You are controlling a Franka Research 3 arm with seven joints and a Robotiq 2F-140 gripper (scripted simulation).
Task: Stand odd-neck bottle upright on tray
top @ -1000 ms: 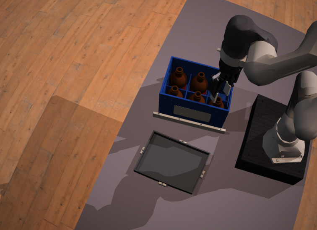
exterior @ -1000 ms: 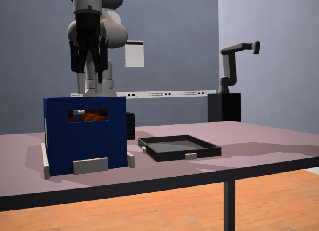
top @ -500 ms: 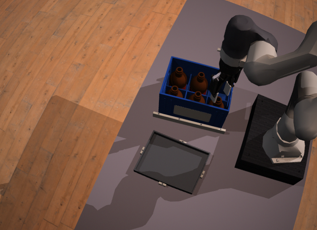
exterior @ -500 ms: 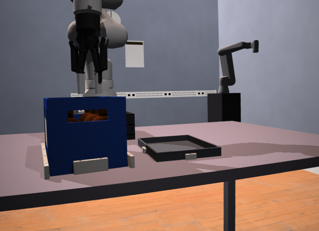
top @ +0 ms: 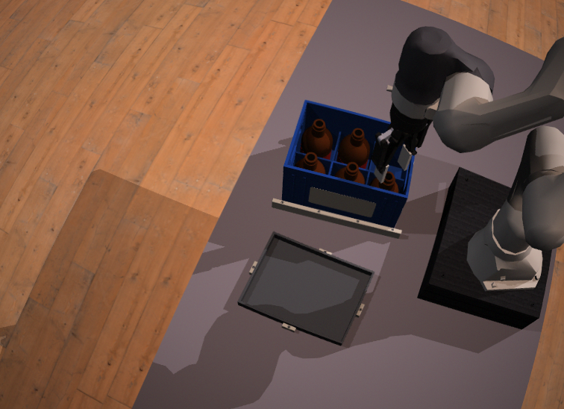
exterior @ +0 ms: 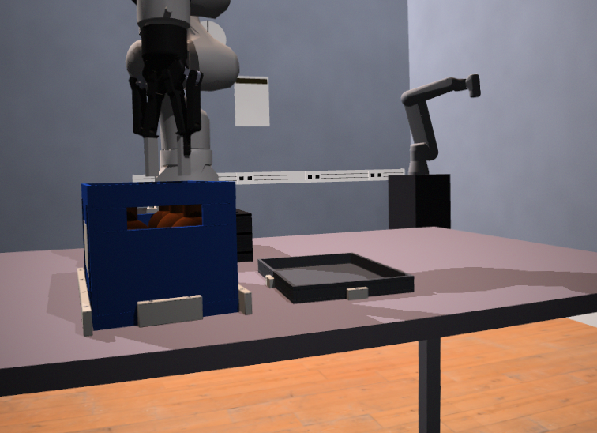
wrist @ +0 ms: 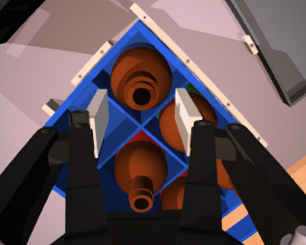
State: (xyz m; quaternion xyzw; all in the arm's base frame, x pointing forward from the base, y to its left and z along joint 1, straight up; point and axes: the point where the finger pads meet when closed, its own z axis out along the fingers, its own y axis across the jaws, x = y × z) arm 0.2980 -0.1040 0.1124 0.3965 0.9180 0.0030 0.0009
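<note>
The bottle is 13 cm below my hand. Also, from my hand: crate 13 cm below, 9 cm ahead, 5 cm to the right; then dark tray 24 cm to the left, 20 cm below, 12 cm ahead.
</note>
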